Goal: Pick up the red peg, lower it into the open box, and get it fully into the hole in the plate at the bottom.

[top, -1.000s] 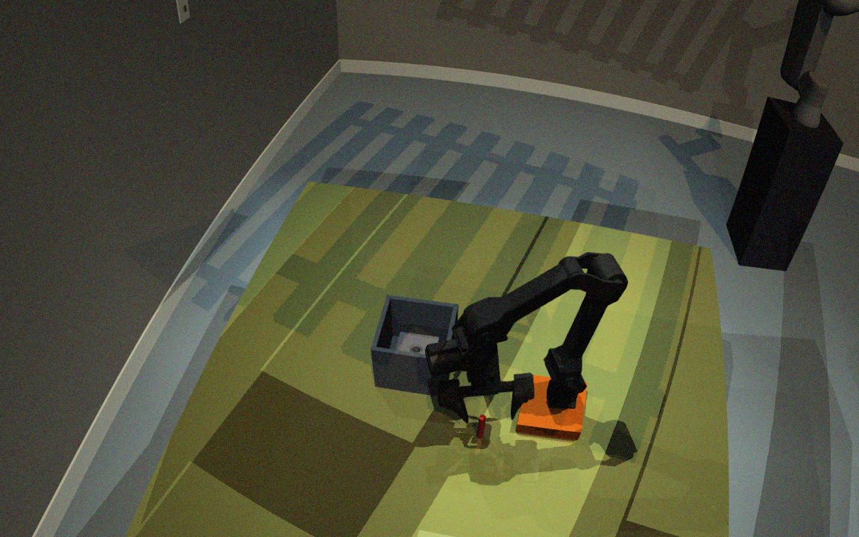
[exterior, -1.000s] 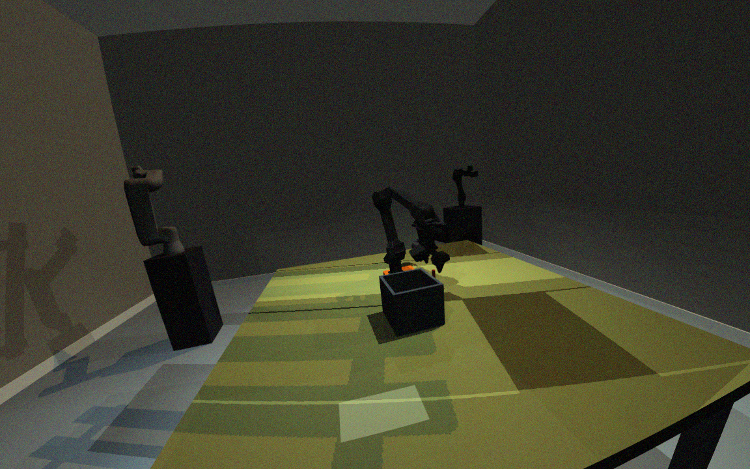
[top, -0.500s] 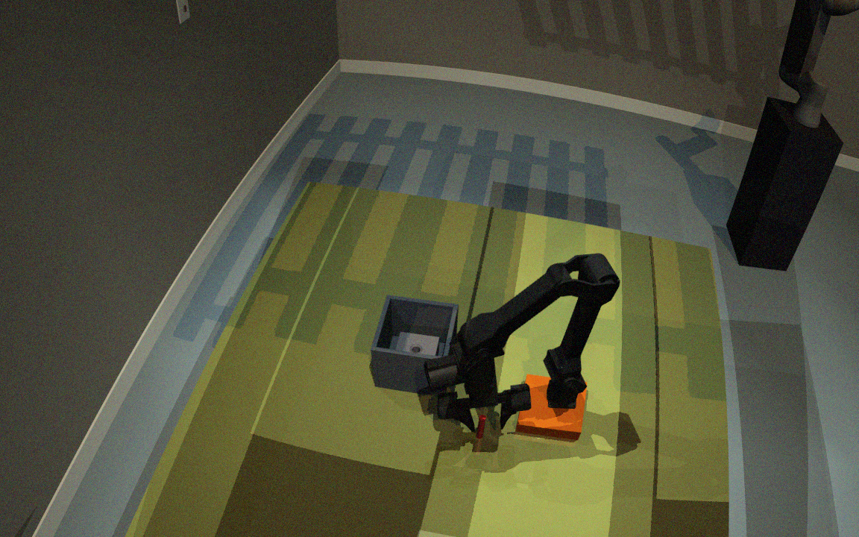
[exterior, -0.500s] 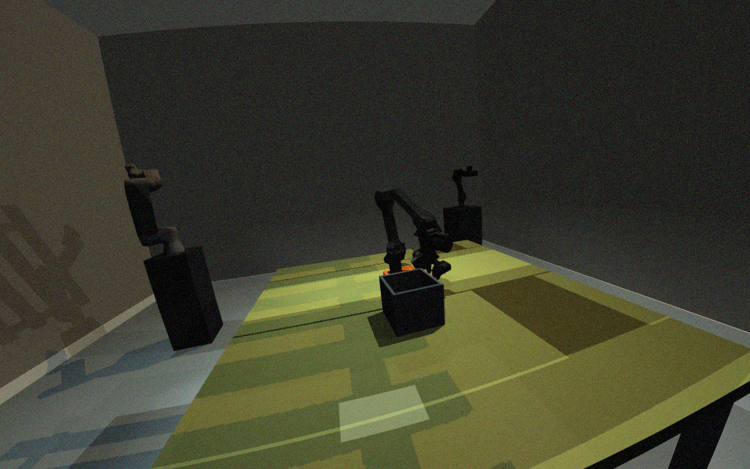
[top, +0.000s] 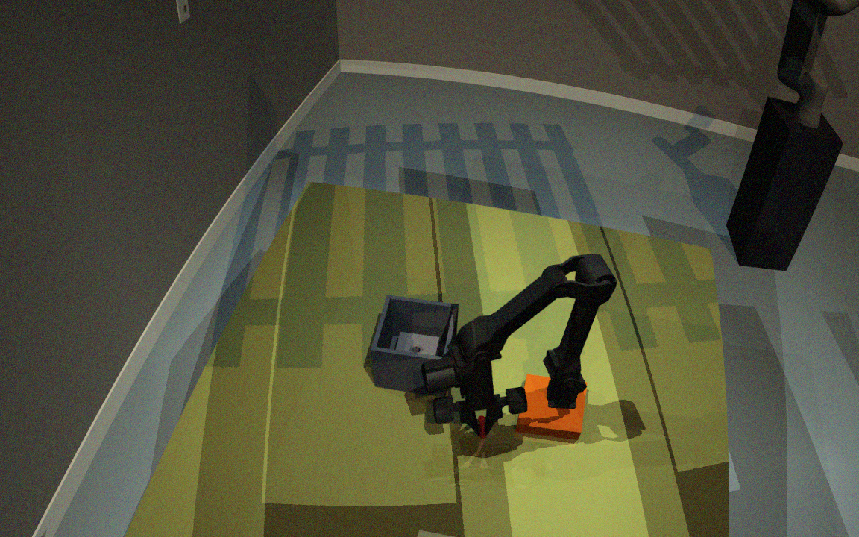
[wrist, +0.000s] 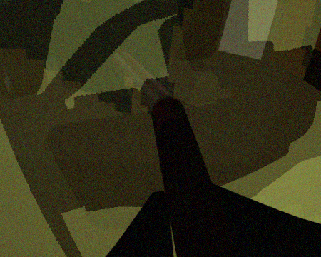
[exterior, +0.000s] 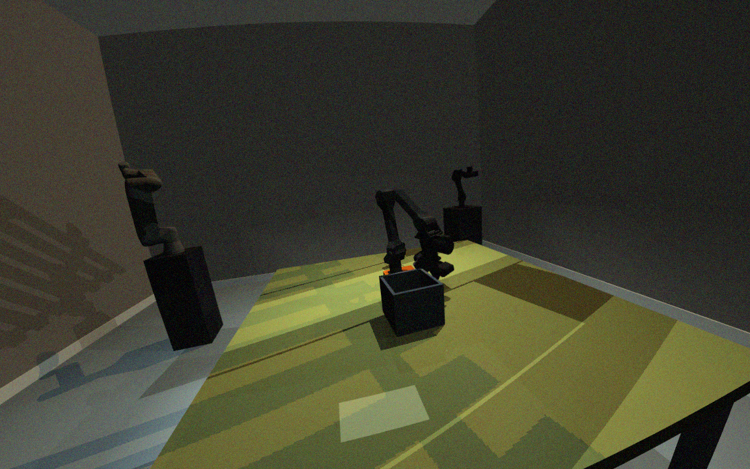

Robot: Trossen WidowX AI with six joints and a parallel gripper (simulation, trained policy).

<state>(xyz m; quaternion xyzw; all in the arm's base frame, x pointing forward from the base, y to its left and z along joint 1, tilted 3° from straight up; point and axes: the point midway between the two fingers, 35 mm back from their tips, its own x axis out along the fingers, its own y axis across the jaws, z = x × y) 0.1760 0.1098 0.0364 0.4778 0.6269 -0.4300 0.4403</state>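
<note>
My gripper tip is 170 mm short of the pale plate, 200 mm to the left of it and 10 mm below it. From my gripper tip the other things lie so: red peg 10 mm to the right, 10 mm above.
</note>
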